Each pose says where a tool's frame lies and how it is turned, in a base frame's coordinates. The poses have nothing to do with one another.
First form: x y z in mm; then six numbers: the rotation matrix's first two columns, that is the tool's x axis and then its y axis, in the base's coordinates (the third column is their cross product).
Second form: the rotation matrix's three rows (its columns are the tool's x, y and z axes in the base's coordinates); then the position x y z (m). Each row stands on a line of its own. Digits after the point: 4 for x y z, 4 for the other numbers.
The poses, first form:
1: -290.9 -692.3 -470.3 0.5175 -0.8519 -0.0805 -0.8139 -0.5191 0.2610
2: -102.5 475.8 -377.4 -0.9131 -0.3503 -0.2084 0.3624 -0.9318 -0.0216
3: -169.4 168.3 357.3 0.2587 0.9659 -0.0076 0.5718 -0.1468 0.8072
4: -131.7 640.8 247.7 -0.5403 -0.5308 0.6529 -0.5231 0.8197 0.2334
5: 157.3 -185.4 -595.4 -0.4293 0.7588 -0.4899 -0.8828 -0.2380 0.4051
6: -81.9 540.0 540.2 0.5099 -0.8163 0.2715 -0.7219 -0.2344 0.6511
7: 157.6 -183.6 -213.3 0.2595 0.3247 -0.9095 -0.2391 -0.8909 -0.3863
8: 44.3 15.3 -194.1 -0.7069 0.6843 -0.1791 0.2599 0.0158 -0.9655
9: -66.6 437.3 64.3 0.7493 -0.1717 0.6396 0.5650 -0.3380 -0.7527
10: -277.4 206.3 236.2 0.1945 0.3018 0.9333 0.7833 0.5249 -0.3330
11: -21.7 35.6 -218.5 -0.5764 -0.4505 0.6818 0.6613 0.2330 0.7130
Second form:
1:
0.5175 -0.8139 -0.2641
-0.8519 -0.5191 -0.0695
-0.0805 0.2610 -0.9620
-0.2909 -0.6923 -0.4703

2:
-0.9131 0.3624 -0.1866
-0.3503 -0.9318 -0.0952
-0.2084 -0.0216 0.9778
-0.1025 0.4758 -0.3774

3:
0.2587 0.5718 0.7786
0.9659 -0.1468 -0.2132
-0.0076 0.8072 -0.5903
-0.1694 0.1683 0.3573

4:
-0.5403 -0.5231 -0.6591
-0.5308 0.8197 -0.2154
0.6529 0.2334 -0.7205
-0.1317 0.6408 0.2477

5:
-0.4293 -0.8828 0.1908
0.7588 -0.2380 0.6064
-0.4899 0.4051 0.7720
0.1573 -0.1854 -0.5954

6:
0.5099 -0.7219 -0.4679
-0.8163 -0.2344 -0.5280
0.2715 0.6511 -0.7088
-0.0819 0.5400 0.5402

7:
0.2595 -0.2391 -0.9357
0.3247 -0.8909 0.3177
-0.9095 -0.3863 -0.1536
0.1576 -0.1836 -0.2133

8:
-0.7069 0.2599 -0.6579
0.6843 0.0158 -0.7291
-0.1791 -0.9655 -0.1890
0.0443 0.0153 -0.1941

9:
0.7493 0.5650 0.3454
-0.1717 -0.3380 0.9254
0.6396 -0.7527 -0.1563
-0.0666 0.4373 0.0643

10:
0.1945 0.7833 -0.5904
0.3018 0.5249 0.7958
0.9333 -0.3330 -0.1343
-0.2774 0.2063 0.2362

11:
-0.5764 0.6613 -0.4801
-0.4505 0.2330 0.8618
0.6818 0.7130 0.1636
-0.0217 0.0356 -0.2185

